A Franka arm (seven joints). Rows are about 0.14 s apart.
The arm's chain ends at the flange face. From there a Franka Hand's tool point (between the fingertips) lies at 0.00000 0.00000 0.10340 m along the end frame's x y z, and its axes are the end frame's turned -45 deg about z.
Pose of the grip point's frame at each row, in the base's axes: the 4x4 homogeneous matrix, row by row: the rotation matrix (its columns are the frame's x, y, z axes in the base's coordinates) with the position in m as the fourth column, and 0 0 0 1 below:
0.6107 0.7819 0.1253 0.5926; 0.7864 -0.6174 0.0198 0.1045; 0.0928 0.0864 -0.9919 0.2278; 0 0 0 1
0.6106 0.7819 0.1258 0.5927; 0.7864 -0.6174 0.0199 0.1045; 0.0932 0.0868 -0.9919 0.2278; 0 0 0 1
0.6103 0.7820 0.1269 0.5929; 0.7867 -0.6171 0.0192 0.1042; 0.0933 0.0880 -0.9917 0.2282; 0 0 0 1
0.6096 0.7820 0.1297 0.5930; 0.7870 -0.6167 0.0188 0.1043; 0.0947 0.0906 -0.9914 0.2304; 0 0 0 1
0.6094 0.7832 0.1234 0.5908; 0.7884 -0.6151 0.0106 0.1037; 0.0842 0.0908 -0.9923 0.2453; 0 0 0 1
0.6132 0.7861 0.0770 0.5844; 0.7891 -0.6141 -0.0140 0.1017; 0.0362 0.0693 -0.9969 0.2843; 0 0 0 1
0.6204 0.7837 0.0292 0.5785; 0.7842 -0.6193 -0.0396 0.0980; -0.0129 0.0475 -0.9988 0.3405; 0 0 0 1
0.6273 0.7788 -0.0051 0.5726; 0.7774 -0.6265 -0.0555 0.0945; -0.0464 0.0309 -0.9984 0.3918; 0 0 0 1
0.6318 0.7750 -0.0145 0.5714; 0.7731 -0.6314 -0.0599 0.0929; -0.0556 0.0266 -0.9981 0.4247; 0 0 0 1
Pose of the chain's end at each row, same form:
0.9847 0.1211 0.1253 0.5796; 0.1195 -0.9926 0.0198 0.1025; 0.1267 -0.0045 -0.9919 0.3304; 0 0 0 1
0.9846 0.1211 0.1258 0.5797; 0.1195 -0.9926 0.0199 0.1024; 0.1273 -0.0045 -0.9919 0.3304; 0 0 0 1
0.9845 0.1214 0.1269 0.5798; 0.1199 -0.9926 0.0192 0.1022; 0.1282 -0.0037 -0.9917 0.3307; 0 0 0 1
0.9840 0.1219 0.1297 0.5796; 0.1204 -0.9926 0.0188 0.1024; 0.1310 -0.0029 -0.9914 0.3329; 0 0 0 1
0.9847 0.1229 0.1234 0.5780; 0.1225 -0.9924 0.0106 0.1026; 0.1237 0.0047 -0.9923 0.3479; 0 0 0 1
0.9895 0.1223 0.0770 0.5764; 0.1237 -0.9922 -0.0140 0.1031; 0.0746 0.0234 -0.9969 0.3874; 0 0 0 1
0.9928 0.1155 0.0292 0.5755; 0.1166 -0.9924 -0.0396 0.1021; 0.0245 0.0427 -0.9988 0.4438; 0 0 0 1
0.9943 0.1071 -0.0051 0.5731; 0.1067 -0.9927 -0.0555 0.1002; -0.0110 0.0547 -0.9984 0.4950; 0 0 0 1
0.9948 0.1013 -0.0145 0.5729; 0.1002 -0.9931 -0.0599 0.0991; -0.0205 0.0581 -0.9981 0.5279; 0 0 0 1

